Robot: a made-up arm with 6 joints.
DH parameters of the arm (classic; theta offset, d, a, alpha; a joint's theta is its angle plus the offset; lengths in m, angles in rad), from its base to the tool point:
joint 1: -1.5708 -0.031 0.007 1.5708
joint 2: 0 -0.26 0.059 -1.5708
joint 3: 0 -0.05 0.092 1.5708
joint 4: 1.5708 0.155 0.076 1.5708
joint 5: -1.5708 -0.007 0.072 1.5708
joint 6: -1.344 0 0.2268 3.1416
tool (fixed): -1.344 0.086 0 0
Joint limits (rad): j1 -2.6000..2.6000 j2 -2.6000..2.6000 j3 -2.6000..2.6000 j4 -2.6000..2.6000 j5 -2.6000..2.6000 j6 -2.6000..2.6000
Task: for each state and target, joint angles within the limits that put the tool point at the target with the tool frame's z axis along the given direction. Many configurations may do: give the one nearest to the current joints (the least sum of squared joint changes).
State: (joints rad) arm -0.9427 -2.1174 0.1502 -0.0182 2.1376 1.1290
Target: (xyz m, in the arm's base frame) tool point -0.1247 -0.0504 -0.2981 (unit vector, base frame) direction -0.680 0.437 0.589
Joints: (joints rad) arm -0.2744 -2.1069 0.0961 -0.7377 2.3199 0.5692
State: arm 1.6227 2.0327 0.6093 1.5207 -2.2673 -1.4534
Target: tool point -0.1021 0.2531 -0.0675 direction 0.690 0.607 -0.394
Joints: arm 1.3279 2.3627 0.8113 0.8541 -1.7043 -2.2020
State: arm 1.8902 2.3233 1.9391 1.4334 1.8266 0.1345
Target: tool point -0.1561 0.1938 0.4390 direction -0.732 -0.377 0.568
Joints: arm 2.1353 2.4610 1.5019 2.0566 1.7313 0.1389
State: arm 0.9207 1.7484 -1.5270 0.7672 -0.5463 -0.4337
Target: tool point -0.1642 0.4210 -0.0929 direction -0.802 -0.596 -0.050
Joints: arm 1.6800 2.2264 -2.4326 0.0560 -0.7746 -0.9853
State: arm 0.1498 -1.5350 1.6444 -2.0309 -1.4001 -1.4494
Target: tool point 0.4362 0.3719 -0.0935 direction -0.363 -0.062 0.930
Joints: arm 0.5609 -1.3365 1.7880 -2.1165 -1.7239 -1.5359
